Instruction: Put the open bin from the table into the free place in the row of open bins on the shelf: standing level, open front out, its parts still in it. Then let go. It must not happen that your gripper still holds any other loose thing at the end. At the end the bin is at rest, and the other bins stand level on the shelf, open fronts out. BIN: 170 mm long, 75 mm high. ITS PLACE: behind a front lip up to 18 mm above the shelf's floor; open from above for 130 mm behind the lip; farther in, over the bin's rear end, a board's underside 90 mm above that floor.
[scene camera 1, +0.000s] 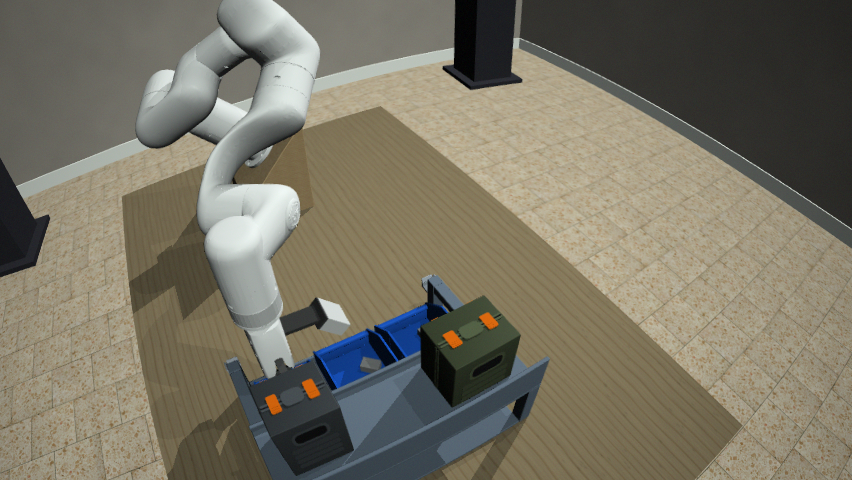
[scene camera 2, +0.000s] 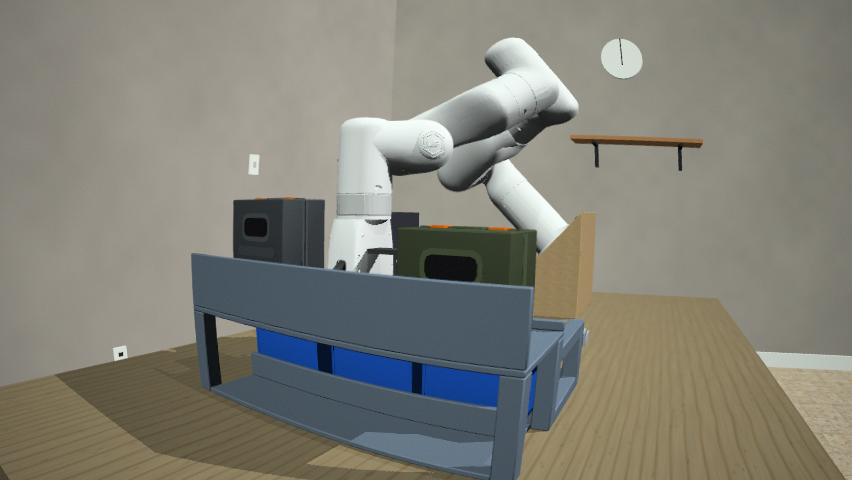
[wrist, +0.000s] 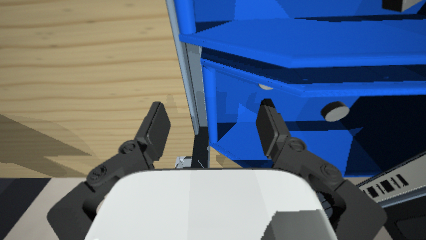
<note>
In view: my gripper (scene camera 1: 283, 374) and a green case (scene camera 2: 474, 254).
The green case shows as well in scene camera 1 (scene camera 1: 464, 352). My gripper also shows in the wrist view (wrist: 212, 112). The wrist view does not show the green case: it is out of frame.
</note>
